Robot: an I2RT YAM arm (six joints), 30 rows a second.
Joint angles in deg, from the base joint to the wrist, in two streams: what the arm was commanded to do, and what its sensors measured. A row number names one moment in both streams.
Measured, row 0:
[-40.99 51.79 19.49 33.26 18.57 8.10]
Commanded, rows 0 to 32:
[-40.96 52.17 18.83 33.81 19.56 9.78]
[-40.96 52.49 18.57 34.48 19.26 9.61]
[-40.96 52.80 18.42 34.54 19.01 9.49]
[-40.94 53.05 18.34 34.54 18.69 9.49]
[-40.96 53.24 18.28 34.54 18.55 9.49]
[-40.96 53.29 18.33 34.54 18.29 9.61]
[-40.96 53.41 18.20 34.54 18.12 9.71]
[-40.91 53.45 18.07 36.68 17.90 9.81]
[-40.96 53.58 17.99 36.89 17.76 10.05]
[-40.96 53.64 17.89 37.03 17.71 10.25]
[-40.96 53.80 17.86 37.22 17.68 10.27]
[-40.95 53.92 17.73 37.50 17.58 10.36]
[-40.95 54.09 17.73 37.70 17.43 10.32]
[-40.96 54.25 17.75 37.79 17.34 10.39]
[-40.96 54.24 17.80 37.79 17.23 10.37]
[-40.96 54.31 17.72 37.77 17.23 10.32]
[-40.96 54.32 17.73 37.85 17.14 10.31]
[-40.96 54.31 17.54 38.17 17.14 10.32]
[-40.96 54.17 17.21 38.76 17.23 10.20]
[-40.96 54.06 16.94 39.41 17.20 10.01]
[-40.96 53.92 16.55 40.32 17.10 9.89]
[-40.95 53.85 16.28 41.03 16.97 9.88]
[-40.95 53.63 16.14 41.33 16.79 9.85]
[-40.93 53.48 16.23 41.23 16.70 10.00]
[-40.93 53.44 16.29 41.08 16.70 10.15]
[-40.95 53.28 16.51 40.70 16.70 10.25]
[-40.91 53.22 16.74 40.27 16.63 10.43]
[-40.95 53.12 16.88 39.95 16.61 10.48]
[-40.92 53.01 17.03 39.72 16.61 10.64]
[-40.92 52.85 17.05 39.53 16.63 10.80]
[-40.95 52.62 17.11 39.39 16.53 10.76]
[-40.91 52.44 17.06 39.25 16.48 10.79]
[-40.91 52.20 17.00 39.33 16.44 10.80]
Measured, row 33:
[-40.99 52.71 16.62 37.80 16.73 8.14]
